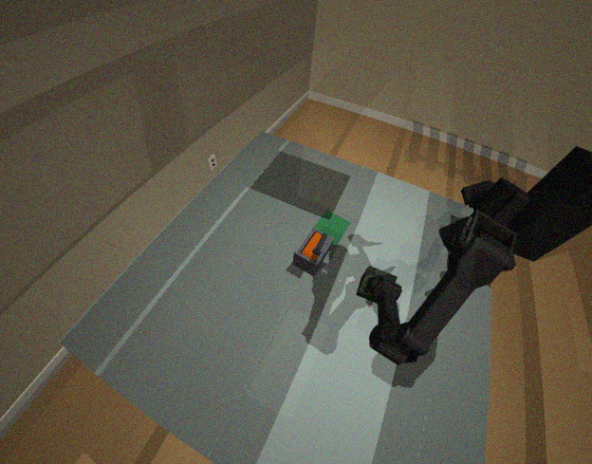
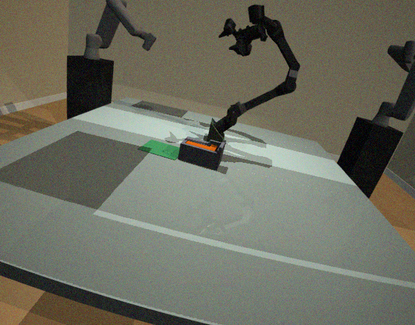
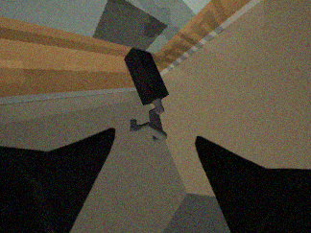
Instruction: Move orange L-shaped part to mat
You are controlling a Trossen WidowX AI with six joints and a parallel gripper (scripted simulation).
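Now: gripper tip 41 cm short of the orange L-shaped part, 39 cm above it and 3 cm to the right of it. The rest, counted from my gripper tip: green mat 46 cm below, 39 cm ahead, 13 cm to the right.
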